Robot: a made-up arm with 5 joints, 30 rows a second.
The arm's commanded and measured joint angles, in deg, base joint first. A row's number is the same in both.
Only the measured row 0 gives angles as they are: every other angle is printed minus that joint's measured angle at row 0.
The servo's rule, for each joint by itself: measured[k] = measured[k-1] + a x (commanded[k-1-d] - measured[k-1]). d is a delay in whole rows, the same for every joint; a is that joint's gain. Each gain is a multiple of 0.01, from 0.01 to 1. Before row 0 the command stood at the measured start. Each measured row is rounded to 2 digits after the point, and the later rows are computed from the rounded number. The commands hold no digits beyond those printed.
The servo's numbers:
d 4
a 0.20 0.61 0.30 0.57 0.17
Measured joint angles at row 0:
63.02, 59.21, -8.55, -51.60, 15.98
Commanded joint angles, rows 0 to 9:
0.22, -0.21, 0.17, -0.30, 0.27
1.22, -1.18, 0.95, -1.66, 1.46
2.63, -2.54, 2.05, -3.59, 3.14
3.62, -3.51, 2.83, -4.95, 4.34
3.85, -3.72, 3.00, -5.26, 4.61
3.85, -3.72, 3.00, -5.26, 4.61
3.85, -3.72, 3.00, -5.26, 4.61
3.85, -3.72, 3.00, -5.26, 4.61
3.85, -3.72, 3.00, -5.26, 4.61
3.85, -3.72, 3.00, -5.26, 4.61
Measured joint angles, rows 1 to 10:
0.00, 0.00, 0.00, 0.00, 0.00
0.00, 0.00, 0.00, 0.00, 0.00
0.00, 0.00, 0.00, 0.00, 0.00
0.00, 0.00, 0.00, 0.00, 0.00
0.04, -0.13, 0.05, -0.17, 0.05
0.28, -0.77, 0.32, -1.02, 0.29
0.75, -1.85, 0.84, -2.48, 0.77
1.32, -2.86, 1.44, -3.89, 1.38
1.83, -3.38, 1.91, -4.67, 1.93
2.23, -3.59, 2.24, -5.01, 2.39

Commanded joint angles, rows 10 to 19:
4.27, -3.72, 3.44, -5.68, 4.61
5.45, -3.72, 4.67, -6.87, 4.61
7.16, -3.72, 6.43, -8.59, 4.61
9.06, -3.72, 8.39, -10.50, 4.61
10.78, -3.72, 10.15, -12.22, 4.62
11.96, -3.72, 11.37, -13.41, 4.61
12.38, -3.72, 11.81, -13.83, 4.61
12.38, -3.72, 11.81, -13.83, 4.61
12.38, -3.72, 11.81, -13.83, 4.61
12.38, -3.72, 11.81, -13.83, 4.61
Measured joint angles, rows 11 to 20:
2.55, -3.67, 2.47, -5.15, 2.77
2.81, -3.70, 2.63, -5.21, 3.08
3.02, -3.71, 2.74, -5.24, 3.34
3.19, -3.72, 2.82, -5.25, 3.56
3.41, -3.72, 3.01, -5.50, 3.74
3.82, -3.72, 3.51, -6.28, 3.89
4.49, -3.72, 4.39, -7.60, 4.01
5.40, -3.72, 5.59, -9.25, 4.11
6.48, -3.72, 6.96, -10.94, 4.20
7.58, -3.72, 8.28, -12.35, 4.27

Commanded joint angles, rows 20 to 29:
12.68, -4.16, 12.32, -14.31, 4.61
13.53, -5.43, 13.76, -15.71, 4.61
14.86, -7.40, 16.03, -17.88, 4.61
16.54, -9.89, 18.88, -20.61, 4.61
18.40, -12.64, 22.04, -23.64, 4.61
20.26, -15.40, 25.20, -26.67, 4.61
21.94, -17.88, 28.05, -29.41, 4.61
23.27, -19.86, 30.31, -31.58, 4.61
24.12, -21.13, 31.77, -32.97, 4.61
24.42, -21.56, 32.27, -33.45, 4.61
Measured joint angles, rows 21 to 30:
8.54, -3.72, 9.34, -13.19, 4.33
9.31, -3.72, 10.08, -13.55, 4.38
9.92, -3.72, 10.60, -13.71, 4.42
10.41, -3.72, 10.96, -13.78, 4.45
10.86, -3.99, 11.37, -14.08, 4.48
11.39, -4.87, 12.09, -15.01, 4.50
12.08, -6.41, 13.27, -16.65, 4.52
12.97, -8.53, 14.95, -18.91, 4.54
14.06, -11.04, 17.08, -21.61, 4.55
15.30, -13.70, 19.52, -24.49, 4.56

